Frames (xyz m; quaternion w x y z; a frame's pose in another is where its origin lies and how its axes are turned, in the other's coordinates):
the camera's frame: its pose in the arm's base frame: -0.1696 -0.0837 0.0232 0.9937 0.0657 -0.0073 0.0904
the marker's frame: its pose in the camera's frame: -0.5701 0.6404 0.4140 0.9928 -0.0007 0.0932 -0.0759
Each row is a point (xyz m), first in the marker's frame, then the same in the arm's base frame.
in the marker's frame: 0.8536 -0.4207 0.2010
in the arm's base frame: 0.0412 -0.0119 0.4976
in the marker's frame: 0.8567 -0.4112 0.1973
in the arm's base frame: 0.0433 -0.0019 0.4945
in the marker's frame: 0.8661 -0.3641 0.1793
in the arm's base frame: 0.0479 0.0473 0.4807
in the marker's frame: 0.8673 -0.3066 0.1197
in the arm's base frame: 0.0364 0.1109 0.4289
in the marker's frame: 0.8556 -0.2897 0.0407
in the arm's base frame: 0.0101 0.1357 0.3558
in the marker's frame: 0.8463 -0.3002 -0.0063
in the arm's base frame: -0.0073 0.1299 0.3103
